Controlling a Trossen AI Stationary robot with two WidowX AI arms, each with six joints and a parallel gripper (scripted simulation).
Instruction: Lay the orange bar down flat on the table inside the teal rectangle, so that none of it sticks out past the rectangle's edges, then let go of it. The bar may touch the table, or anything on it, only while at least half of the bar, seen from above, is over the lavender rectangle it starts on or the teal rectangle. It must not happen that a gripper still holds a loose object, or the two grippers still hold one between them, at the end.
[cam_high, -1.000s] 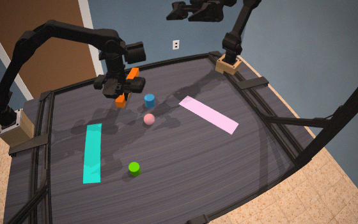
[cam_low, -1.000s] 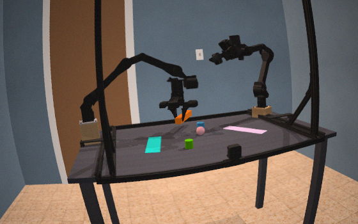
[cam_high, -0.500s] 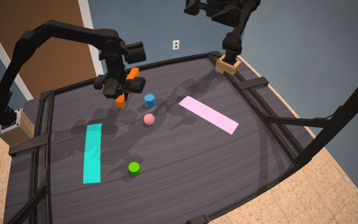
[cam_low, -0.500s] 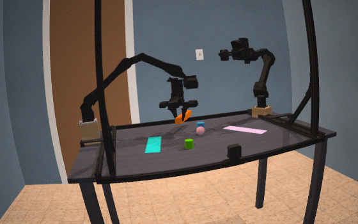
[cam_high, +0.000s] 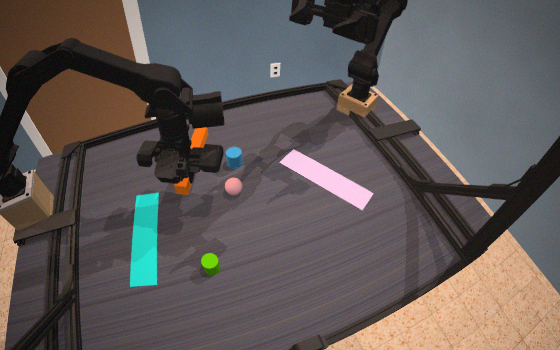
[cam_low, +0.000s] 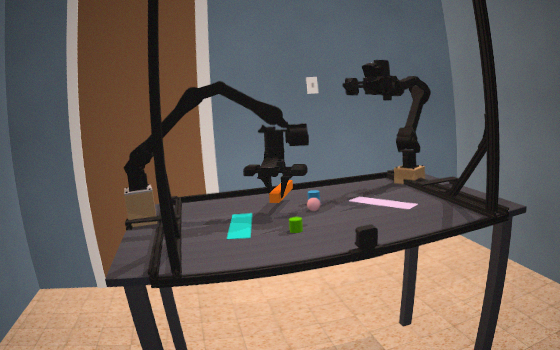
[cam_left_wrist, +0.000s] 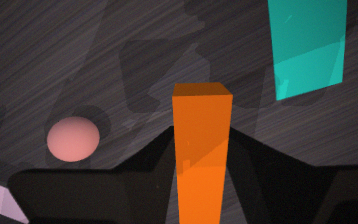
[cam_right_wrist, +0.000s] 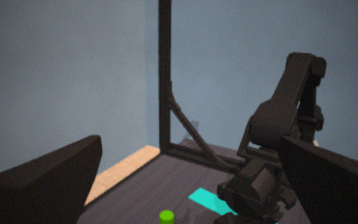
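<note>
My left gripper is now 6 cm short of the orange bar, 4 cm to the left of it and 3 cm above it. The rest, counted from my left hand: teal rectangle 14 cm to the left, 8 cm below, 7 cm behind; then blue cylinder 14 cm to the right, 6 cm below, 5 cm ahead; then pink ball 10 cm to the right, 6 cm below, 4 cm behind.
</note>
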